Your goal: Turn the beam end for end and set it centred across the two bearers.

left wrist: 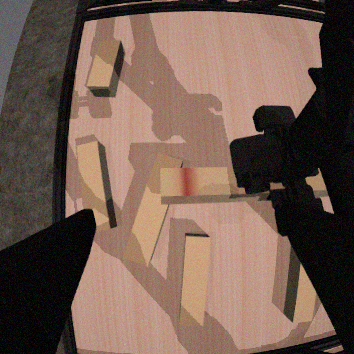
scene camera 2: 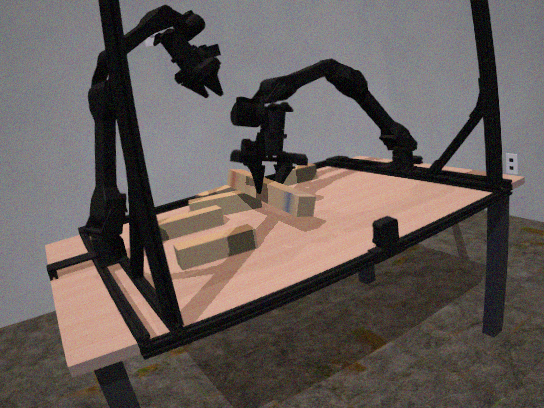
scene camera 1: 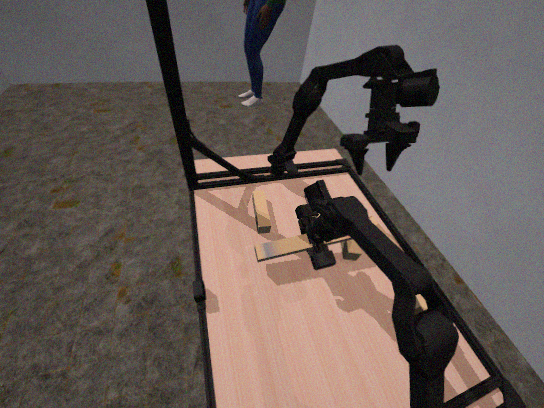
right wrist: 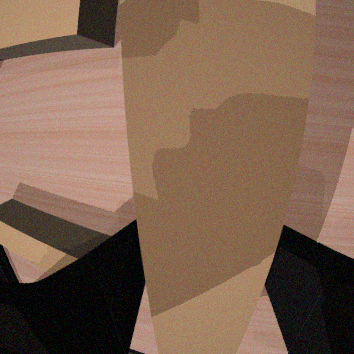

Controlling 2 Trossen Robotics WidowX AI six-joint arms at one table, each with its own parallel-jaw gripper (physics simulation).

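Places are measured from the left arm's base along level axes (x ahead, y left, z up), in millimetres.
Pixels of known places: left gripper, fingertip midpoint: (left wrist: pixel 188 214) (scene camera 2: pixel 214 96) (scene camera 1: pixel 374 173); right gripper, fingertip midpoint: (scene camera 2: pixel 267 193) (scene camera 1: pixel 305 242) (right wrist: pixel 201 222); left arm's base at its link origin: (scene camera 2: pixel 111 260) (scene camera 1: pixel 276 171); right arm's base at its link origin: (scene camera 2: pixel 403 168).
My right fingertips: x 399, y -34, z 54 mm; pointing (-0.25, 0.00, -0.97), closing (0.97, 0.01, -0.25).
Note:
Ahead of a thing's pixels: the offset from my right fingertips to its top centre.
The beam {dx +2, dy +9, dz +48 mm} (scene camera 1: pixel 285 247) (scene camera 2: pixel 275 194) (left wrist: pixel 212 180) (right wrist: pixel 220 150) is a long wooden bar with a red band near one end and a blue band near the other. My right gripper (scene camera 1: pixel 316 245) (scene camera 2: pixel 270 186) (right wrist: pixel 201 222) is shut on it near its middle and holds it low over the table. In the left wrist view its red-banded end overlaps the top of a slanted block {dx -31, dy +198, dz -23 mm} (left wrist: pixel 150 215). My left gripper (scene camera 1: pixel 374 170) (scene camera 2: pixel 214 95) (left wrist: pixel 188 214) is open and empty, high above the table. I cannot tell which two loose blocks are the bearers.
Other wooden blocks lie around: one at the upper left (left wrist: pixel 105 65), one at the left (left wrist: pixel 92 170), one at the lower middle (left wrist: pixel 195 280) and one at the lower right (left wrist: pixel 306 290). A black frame rail (scene camera 2: pixel 280 297) edges the table. A person (scene camera 1: pixel 254 55) stands behind.

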